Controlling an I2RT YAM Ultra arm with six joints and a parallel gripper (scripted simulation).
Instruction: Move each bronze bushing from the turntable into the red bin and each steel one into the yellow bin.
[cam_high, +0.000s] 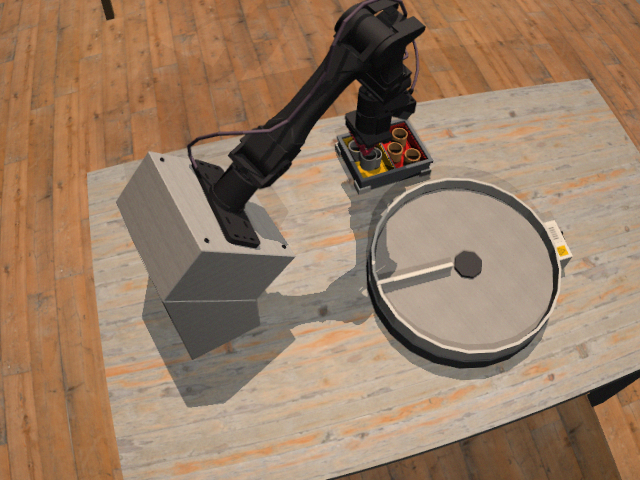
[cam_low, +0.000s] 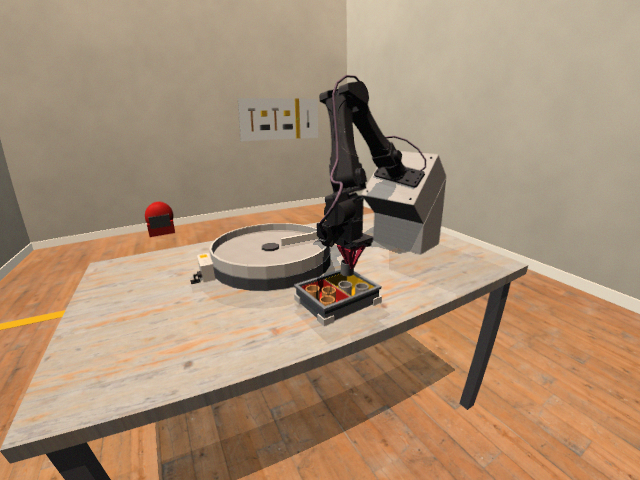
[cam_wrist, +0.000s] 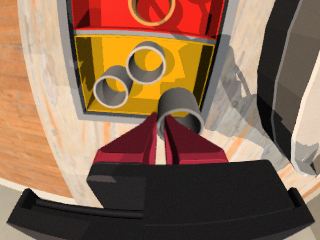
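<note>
Right now the yellow bin is 2 cm ahead of my hand, 2 cm to the left of it and 7 cm below it. From my hand the other things lie so: red bin: 11 cm ahead, 2 cm to the left, 7 cm below; turntable: 10 cm ahead, 33 cm to the right, 3 cm below; two-part bin tray: 6 cm ahead, 2 cm to the left, 6 cm below.
</note>
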